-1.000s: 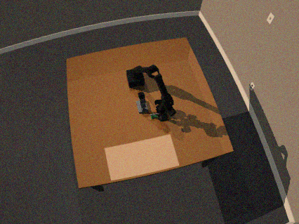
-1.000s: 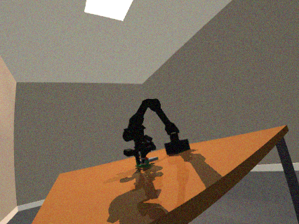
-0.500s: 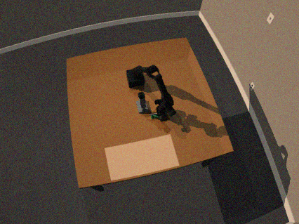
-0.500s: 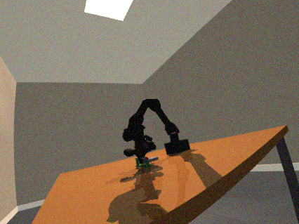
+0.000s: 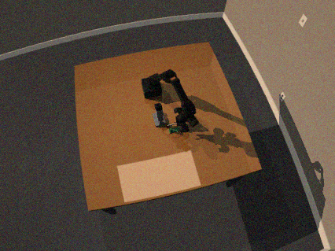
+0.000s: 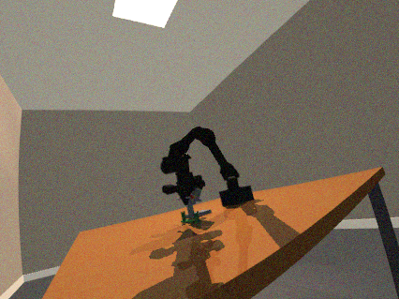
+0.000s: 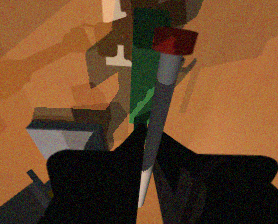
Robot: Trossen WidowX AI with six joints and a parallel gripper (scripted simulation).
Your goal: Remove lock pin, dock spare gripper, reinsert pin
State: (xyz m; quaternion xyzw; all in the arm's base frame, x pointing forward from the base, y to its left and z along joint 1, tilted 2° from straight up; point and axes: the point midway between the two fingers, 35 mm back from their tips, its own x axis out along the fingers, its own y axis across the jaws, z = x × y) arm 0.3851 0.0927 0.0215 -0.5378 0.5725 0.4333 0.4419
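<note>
My gripper tip is 1 cm to the right of the green piece and 5 cm above it. The rest, counted from my gripper tip: mount: 10 cm behind, 10 cm to the right, 2 cm below; spare gripper: 12 cm behind, 10 cm to the right, 5 cm above.
</note>
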